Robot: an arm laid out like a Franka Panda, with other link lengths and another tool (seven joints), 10 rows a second.
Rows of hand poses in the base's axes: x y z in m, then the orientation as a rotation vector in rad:
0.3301 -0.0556 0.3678 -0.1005 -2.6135 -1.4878
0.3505 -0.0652 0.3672 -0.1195 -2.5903 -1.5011
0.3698 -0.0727 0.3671 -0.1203 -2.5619 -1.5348
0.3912 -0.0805 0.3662 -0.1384 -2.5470 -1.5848
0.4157 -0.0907 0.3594 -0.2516 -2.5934 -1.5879
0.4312 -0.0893 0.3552 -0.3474 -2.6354 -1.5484
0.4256 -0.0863 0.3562 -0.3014 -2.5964 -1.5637
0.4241 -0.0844 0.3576 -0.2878 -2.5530 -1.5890
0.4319 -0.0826 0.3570 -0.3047 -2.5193 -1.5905
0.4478 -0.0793 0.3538 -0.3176 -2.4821 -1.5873
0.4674 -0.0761 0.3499 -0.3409 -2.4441 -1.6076
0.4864 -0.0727 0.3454 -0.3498 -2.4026 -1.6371
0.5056 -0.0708 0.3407 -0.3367 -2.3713 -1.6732
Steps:
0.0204 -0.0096 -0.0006 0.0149 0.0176 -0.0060
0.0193 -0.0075 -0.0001 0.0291 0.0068 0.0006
0.0214 -0.0078 -0.0009 0.0320 -0.0059 -0.0201
0.0245 -0.0102 -0.0068 -0.0215 -0.0023 -0.0858
0.0155 0.0014 -0.0042 -0.0408 0.0126 -0.0621
-0.0056 0.0030 0.0010 0.0258 0.0100 0.0376
-0.0015 0.0019 0.0014 0.0318 0.0158 0.0165
0.0078 0.0018 -0.0006 0.0143 0.0282 0.0014
0.0159 0.0033 -0.0032 0.0139 0.0319 0.0063
0.0196 0.0032 -0.0039 0.0256 0.0235 -0.0080
0.0190 0.0034 -0.0045 0.0331 0.0168 -0.0016
0.0192 0.0019 -0.0047 0.0336 -0.0005 0.0056

